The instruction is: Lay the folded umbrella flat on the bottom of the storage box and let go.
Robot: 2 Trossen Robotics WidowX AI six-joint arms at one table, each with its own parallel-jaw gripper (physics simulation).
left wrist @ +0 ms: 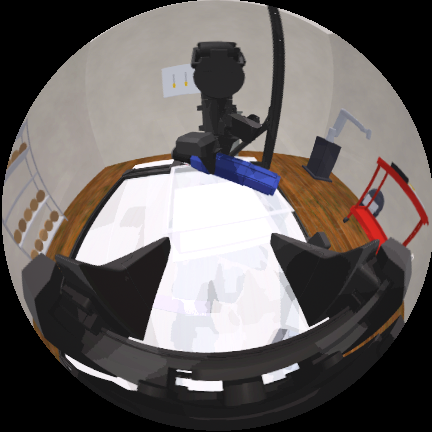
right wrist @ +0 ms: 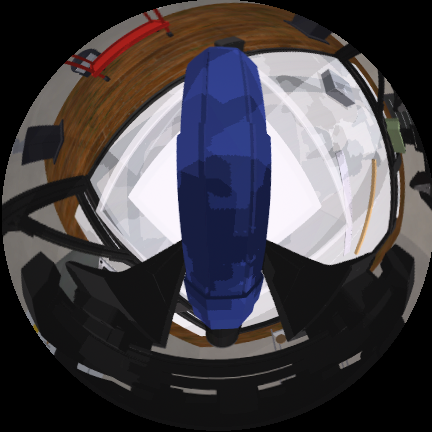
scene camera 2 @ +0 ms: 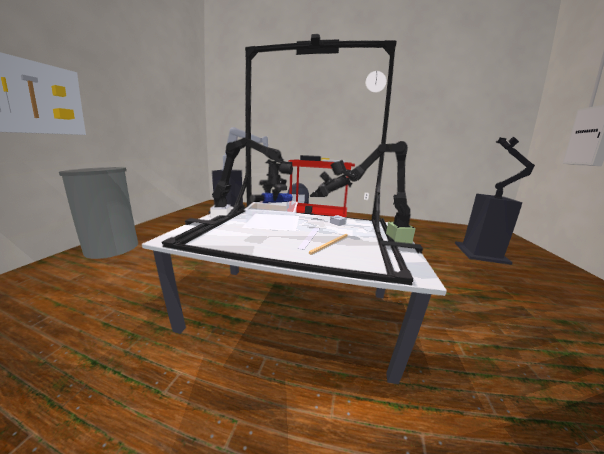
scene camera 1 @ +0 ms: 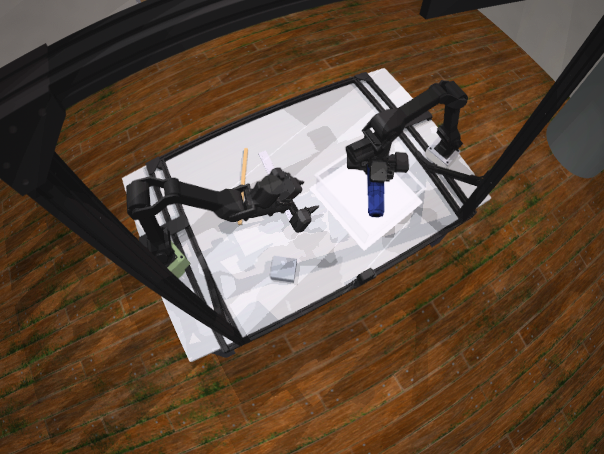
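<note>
The folded blue umbrella (scene camera 1: 376,197) (scene camera 2: 278,198) (left wrist: 245,172) (right wrist: 225,150) is held level above the storage box. The white storage box (scene camera 1: 350,212) (left wrist: 210,205) (right wrist: 297,200) has see-through walls and stands at the right of the table in scene camera 1. My right gripper (scene camera 1: 381,172) (scene camera 2: 274,196) (right wrist: 222,242) is shut on the umbrella near its black-tipped end; the other end reaches out over the box. My left gripper (scene camera 1: 310,195) (scene camera 2: 316,194) (left wrist: 220,240) is open and empty, above the table beside the box. The umbrella hides part of the box floor in the right wrist view.
A grey block (scene camera 1: 283,269) (scene camera 2: 338,220) (right wrist: 337,89) lies on the table. An orange stick (scene camera 1: 244,170) (scene camera 2: 328,244) (right wrist: 373,200) and a thin pale strip (scene camera 1: 266,160) (scene camera 2: 309,239) (right wrist: 345,200) lie near the left arm. Black rails and upright posts frame the table.
</note>
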